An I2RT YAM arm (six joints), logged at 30 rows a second.
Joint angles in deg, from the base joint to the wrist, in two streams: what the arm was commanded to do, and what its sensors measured. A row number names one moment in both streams.
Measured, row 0: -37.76, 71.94, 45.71, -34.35, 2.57, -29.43
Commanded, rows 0 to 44: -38.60, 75.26, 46.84, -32.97, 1.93, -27.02; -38.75, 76.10, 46.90, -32.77, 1.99, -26.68; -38.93, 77.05, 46.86, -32.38, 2.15, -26.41; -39.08, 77.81, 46.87, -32.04, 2.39, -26.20; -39.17, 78.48, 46.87, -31.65, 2.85, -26.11; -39.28, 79.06, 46.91, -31.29, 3.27, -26.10; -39.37, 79.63, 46.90, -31.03, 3.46, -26.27; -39.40, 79.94, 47.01, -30.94, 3.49, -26.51; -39.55, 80.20, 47.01, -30.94, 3.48, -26.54; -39.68, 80.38, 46.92, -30.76, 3.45, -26.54; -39.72, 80.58, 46.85, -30.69, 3.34, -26.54; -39.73, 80.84, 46.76, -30.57, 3.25, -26.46; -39.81, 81.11, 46.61, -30.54, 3.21, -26.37; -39.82, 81.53, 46.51, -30.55, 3.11, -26.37; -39.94, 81.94, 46.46, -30.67, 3.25, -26.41; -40.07, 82.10, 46.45, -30.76, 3.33, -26.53; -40.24, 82.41, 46.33, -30.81, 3.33, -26.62; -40.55, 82.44, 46.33, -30.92, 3.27, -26.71; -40.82, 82.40, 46.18, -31.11, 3.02, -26.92; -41.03, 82.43, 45.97, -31.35, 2.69, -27.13; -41.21, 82.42, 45.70, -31.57, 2.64, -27.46; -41.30, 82.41, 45.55, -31.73, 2.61, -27.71; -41.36, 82.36, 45.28, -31.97, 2.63, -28.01; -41.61, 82.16, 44.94, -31.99, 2.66, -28.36; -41.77, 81.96, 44.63, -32.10, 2.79, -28.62; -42.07, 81.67, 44.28, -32.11, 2.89, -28.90; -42.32, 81.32, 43.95, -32.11, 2.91, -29.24; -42.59, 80.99, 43.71, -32.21, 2.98, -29.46; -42.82, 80.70, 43.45, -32.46, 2.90, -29.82; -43.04, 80.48, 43.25, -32.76, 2.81, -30.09; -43.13, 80.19, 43.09, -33.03, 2.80, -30.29; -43.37, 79.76, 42.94, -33.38, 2.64, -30.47; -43.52, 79.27, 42.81, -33.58, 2.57, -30.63; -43.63, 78.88, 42.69, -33.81, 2.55, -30.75; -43.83, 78.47, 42.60, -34.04, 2.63, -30.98; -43.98, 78.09, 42.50, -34.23, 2.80, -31.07; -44.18, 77.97, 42.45, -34.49, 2.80, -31.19; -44.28, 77.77, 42.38, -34.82, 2.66, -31.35; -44.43, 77.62, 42.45, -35.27, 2.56, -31.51; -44.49, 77.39, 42.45, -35.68, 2.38, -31.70; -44.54, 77.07, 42.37, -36.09, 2.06, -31.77; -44.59, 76.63, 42.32, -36.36, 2.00, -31.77; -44.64, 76.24, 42.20, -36.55, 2.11, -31.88; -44.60, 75.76, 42.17, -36.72, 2.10, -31.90; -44.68, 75.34, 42.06, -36.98, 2.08, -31.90
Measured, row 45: -44.60, 76.16, 42.37, -34.81, 2.13, -31.20
